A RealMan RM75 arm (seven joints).
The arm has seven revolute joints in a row. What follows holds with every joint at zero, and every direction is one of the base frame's.
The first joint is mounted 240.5 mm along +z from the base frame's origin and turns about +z.
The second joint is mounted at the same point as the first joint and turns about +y.
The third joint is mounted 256 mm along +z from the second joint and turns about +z.
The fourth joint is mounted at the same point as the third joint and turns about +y.
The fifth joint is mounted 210 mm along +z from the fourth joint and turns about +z.
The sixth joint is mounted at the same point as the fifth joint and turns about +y.
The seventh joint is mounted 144 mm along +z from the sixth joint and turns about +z.
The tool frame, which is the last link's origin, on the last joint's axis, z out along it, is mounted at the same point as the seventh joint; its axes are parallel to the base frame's.
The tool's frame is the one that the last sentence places.
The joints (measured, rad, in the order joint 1, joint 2, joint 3, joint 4, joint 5, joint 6, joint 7), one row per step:
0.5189, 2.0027, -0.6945, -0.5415, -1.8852, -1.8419, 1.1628
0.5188, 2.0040, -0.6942, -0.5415, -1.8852, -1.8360, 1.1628
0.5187, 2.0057, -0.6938, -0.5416, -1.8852, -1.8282, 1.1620
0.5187, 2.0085, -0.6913, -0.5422, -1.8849, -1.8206, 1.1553
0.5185, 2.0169, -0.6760, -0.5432, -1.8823, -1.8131, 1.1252
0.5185, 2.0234, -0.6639, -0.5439, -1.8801, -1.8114, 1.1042
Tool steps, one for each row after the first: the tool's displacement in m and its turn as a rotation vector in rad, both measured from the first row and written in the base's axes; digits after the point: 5 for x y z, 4 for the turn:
0.00023, 0.00056, -0.00062, 0.0032, -0.0018, -0.0037
0.00052, 0.00132, -0.00142, 0.0079, -0.0045, -0.0080
0.00057, 0.00217, -0.00226, 0.0177, -0.0063, -0.0080
-0.00022, 0.00338, -0.00331, 0.0506, -0.0005, 0.0043
-0.00116, 0.00388, -0.00396, 0.0725, 0.0066, 0.0142

